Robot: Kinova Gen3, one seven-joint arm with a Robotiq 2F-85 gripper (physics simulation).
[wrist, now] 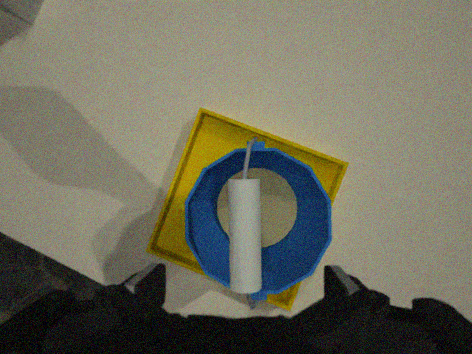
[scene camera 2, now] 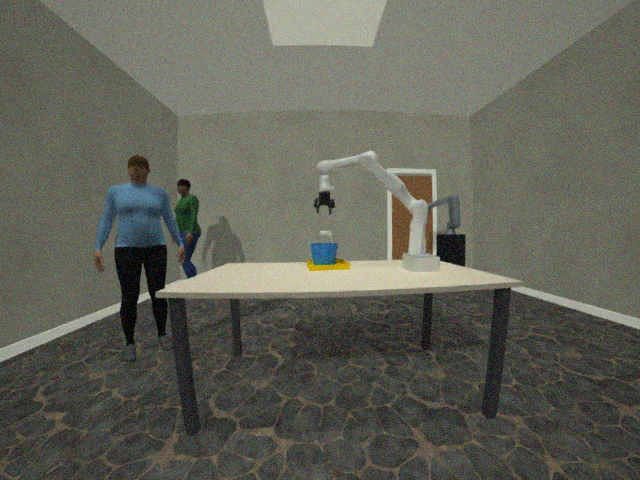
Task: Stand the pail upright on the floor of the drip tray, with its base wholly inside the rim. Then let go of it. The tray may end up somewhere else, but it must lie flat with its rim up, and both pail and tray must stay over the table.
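Places are measured from the arm's base along level axes (x ahead, y left, z up), in millimetres.
Pixels of known places: gripper, fingertip midpoint: (wrist: 243, 282) (scene camera 2: 324, 214); arm's base, origin of the base link: (scene camera 2: 415, 254).
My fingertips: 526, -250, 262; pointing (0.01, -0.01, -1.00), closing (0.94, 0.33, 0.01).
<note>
Ahead of a thing's pixels: the offset from my fingertips to its top centre, as dx, dy, dz. "*": to the spot under its first point. Level surfaces: height alone.
The blue pail @[* +19, +83, -262] (scene camera 2: 324, 254) (wrist: 311, 210) stands upright over the yellow drip tray @[* -93, +129, -337] (scene camera 2: 343, 266) (wrist: 215, 136), off-centre to the tray's left in the scene view. The tray lies flat on the table with its rim up. The pail's walls hide its base from outside, but it appears to sit within the rim. The pail's white handle grip @[-4, -1, -112] (scene camera 2: 325, 235) (wrist: 245, 235) is raised above its mouth on a thin grey wire. My gripper (scene camera 2: 324, 210) (wrist: 243, 282) is open and empty, pointing down, clear above the handle grip and touching nothing.
The pale table @[dz -357] (scene camera 2: 268, 281) carries my arm's white base (scene camera 2: 421, 262) to the right of the tray. A person in light blue (scene camera 2: 139, 217) stands left of the table, and one in green (scene camera 2: 187, 214) stands farther back. Another arm (scene camera 2: 453, 214) is on a black stand (scene camera 2: 451, 249).
</note>
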